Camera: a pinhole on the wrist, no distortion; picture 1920 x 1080 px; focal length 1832.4 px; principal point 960.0 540.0 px. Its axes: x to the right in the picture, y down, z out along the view. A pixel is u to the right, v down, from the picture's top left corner.
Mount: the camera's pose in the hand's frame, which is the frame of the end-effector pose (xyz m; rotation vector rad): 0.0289 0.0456 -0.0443 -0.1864 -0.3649 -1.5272
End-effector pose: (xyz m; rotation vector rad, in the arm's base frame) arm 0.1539 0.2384 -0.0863 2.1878 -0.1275 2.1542
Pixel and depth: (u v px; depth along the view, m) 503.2 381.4 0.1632
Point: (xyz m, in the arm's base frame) 0.2306 0.0902 -0.0932
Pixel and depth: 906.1 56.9 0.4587
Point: 0.4927 -0.0083 -0.2384
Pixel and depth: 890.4 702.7 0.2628
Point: 0.3371 0.0715 -0.0692
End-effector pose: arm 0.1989 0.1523 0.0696 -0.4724 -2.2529 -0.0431
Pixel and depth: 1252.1 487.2 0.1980
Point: 0.1191 0.2578 -0.0408
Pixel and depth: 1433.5 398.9 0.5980
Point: -0.1192 0.3242 -0.3807
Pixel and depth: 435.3 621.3 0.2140
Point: 0.1552 0.3457 -0.0323
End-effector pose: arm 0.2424 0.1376 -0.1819 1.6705 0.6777 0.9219
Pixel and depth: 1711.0 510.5 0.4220
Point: 0.5713 -0.1043 -0.2187
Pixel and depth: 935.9 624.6 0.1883
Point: 0.3600 0.0504 -0.0881
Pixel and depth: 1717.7 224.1 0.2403
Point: 0.3969 -0.0130 -0.1891
